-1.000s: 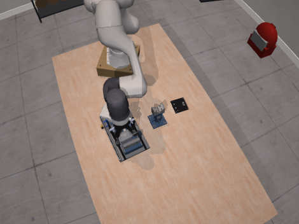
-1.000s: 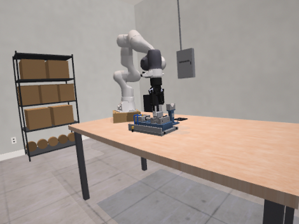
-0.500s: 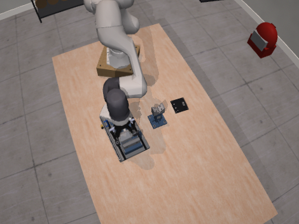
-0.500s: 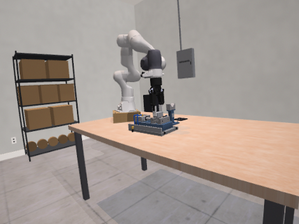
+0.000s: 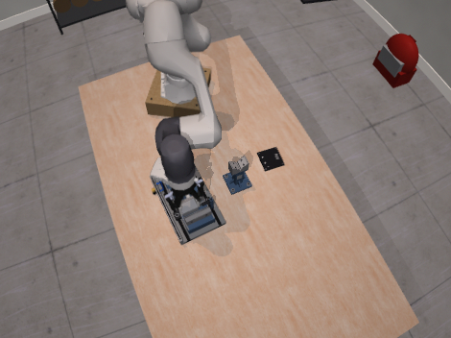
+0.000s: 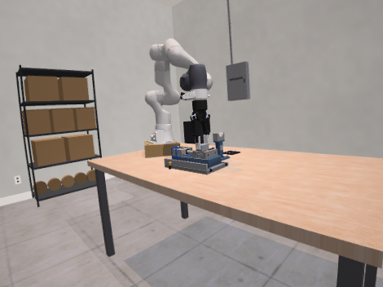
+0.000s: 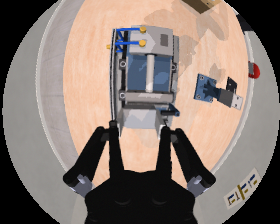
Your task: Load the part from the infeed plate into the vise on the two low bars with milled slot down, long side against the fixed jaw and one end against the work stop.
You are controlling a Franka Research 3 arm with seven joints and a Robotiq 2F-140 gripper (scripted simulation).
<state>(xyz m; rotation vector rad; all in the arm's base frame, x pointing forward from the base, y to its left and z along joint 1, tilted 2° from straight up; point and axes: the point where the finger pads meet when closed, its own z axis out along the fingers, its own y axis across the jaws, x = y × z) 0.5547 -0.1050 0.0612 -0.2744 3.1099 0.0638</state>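
The vise lies 70 mm behind my hand, 10 mm to the left of it and 100 mm below it. From my hand the other things lie so: part 30 mm below; black infeed plate 160 mm behind, 390 mm to the left, 130 mm below.
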